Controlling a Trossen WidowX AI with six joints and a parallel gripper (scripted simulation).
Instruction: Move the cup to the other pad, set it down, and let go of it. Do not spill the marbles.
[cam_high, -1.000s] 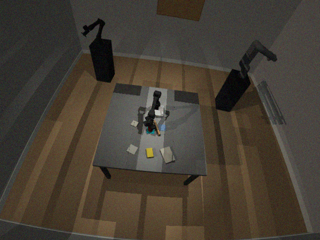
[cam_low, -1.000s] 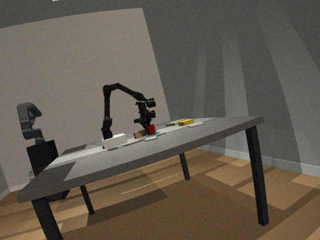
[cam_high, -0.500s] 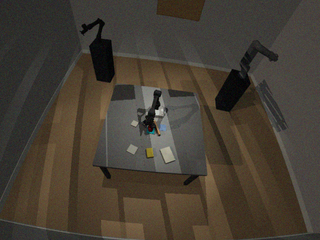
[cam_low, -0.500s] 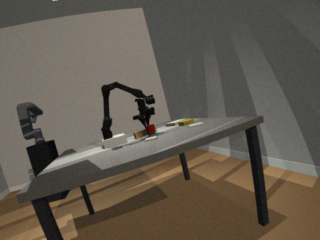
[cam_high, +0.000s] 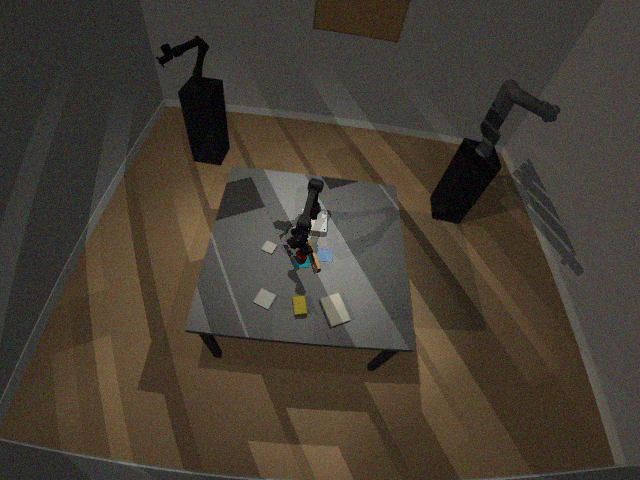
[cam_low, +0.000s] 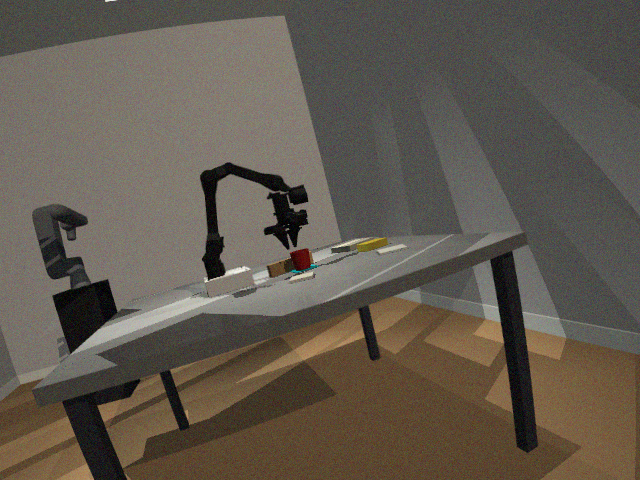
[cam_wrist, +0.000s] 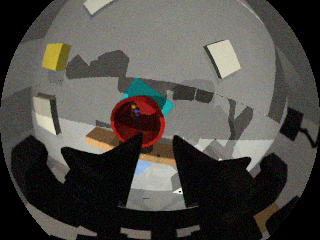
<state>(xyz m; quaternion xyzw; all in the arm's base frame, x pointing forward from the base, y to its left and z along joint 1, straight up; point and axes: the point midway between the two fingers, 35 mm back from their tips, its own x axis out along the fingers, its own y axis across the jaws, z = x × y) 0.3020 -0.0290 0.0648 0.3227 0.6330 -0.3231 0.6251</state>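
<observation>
Now: gripper tip 3 cm short of the red cup, 1 cm to the right of it and 5 cm above it. Also, from my gripper tip: blue pad 4 cm behind, 16 cm to the left, 10 cm below; then brown block 1 cm behind, 9 cm to the left, 8 cm below; then teal pad 3 cm ahead, 2 cm to the left, 10 cm below.
</observation>
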